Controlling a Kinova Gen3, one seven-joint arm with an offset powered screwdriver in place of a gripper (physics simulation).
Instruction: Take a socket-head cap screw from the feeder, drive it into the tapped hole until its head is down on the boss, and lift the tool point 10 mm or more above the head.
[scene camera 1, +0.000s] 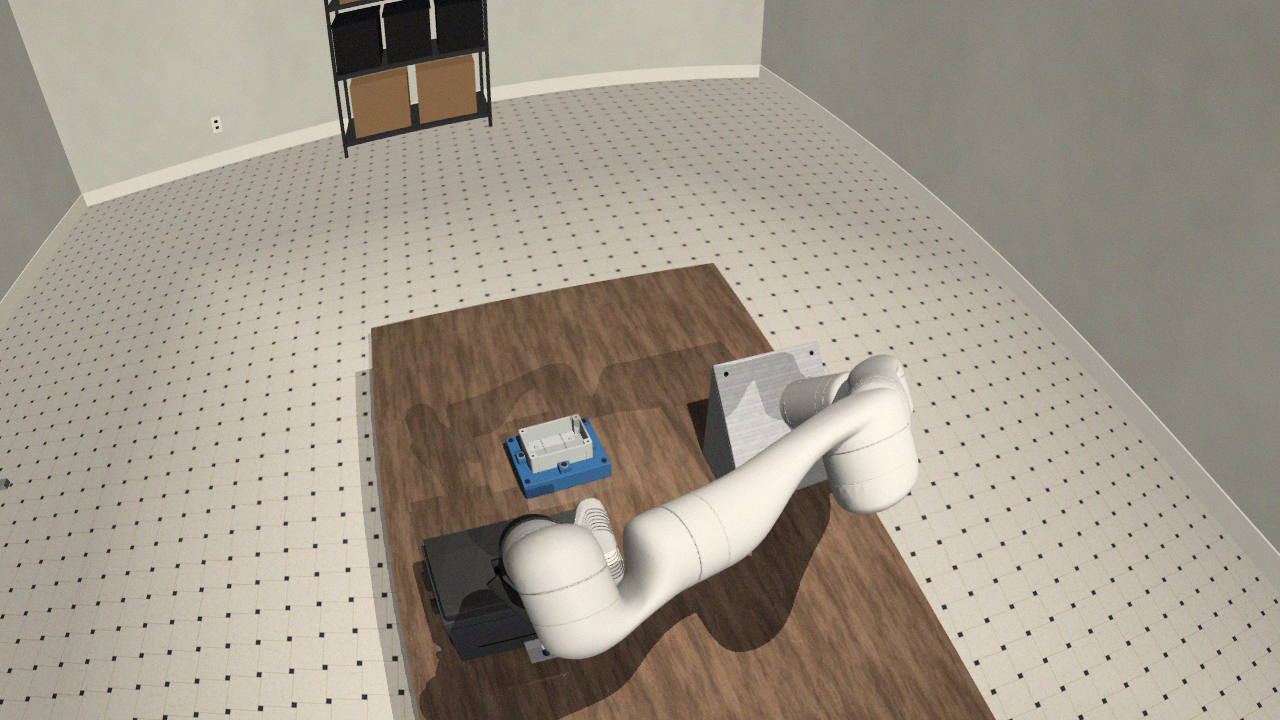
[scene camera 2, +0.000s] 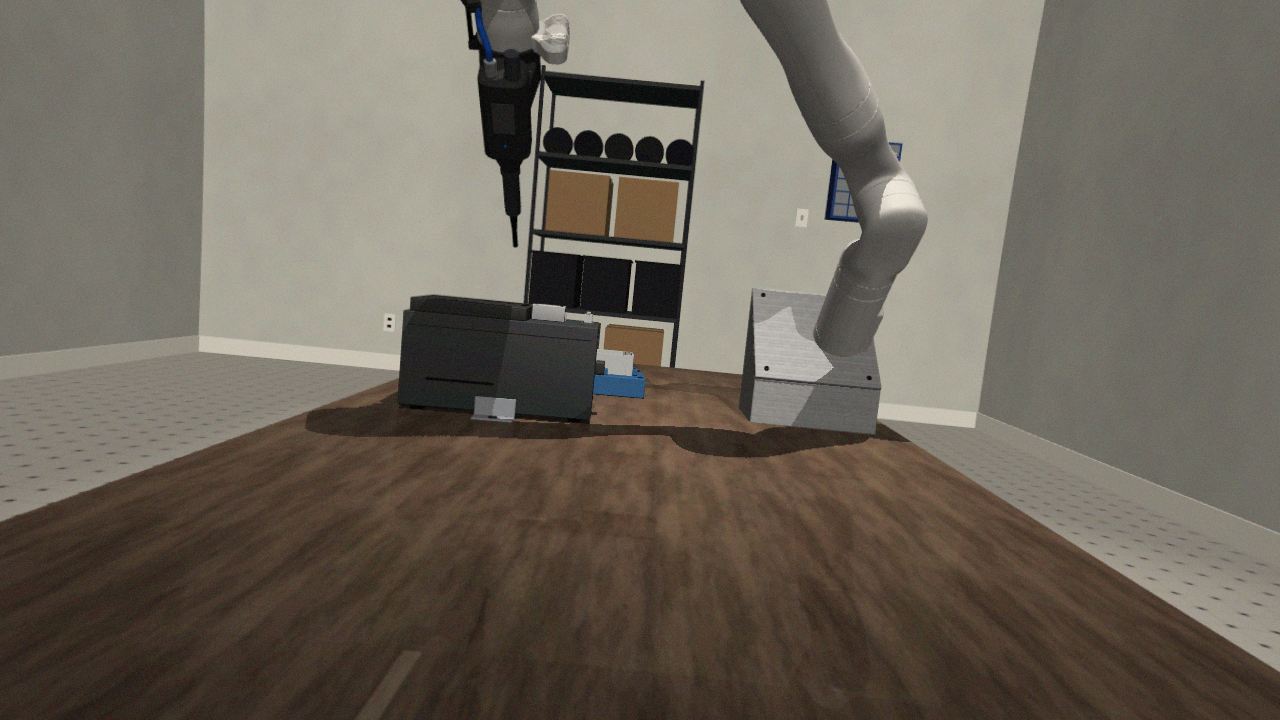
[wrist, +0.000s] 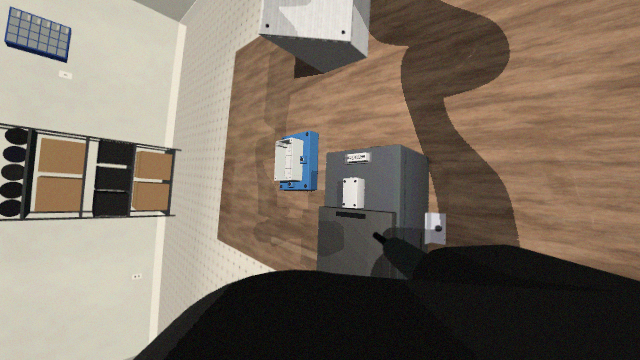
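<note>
The black screwdriver, my gripper, points down with its thin tip high above the dark box-shaped feeder. The arm hides the tool in scene camera 1. The tip is too small to tell whether a screw is on it. A light bracket with a dark spot sits at the feeder's side. An open pale housing with corner bosses sits on a blue fixture, apart from the tool. The tapped hole cannot be singled out.
A white block and a small labelled part sit on the feeder. The arm rises from a slanted metal pedestal on the wooden table. A shelf rack stands by the wall.
</note>
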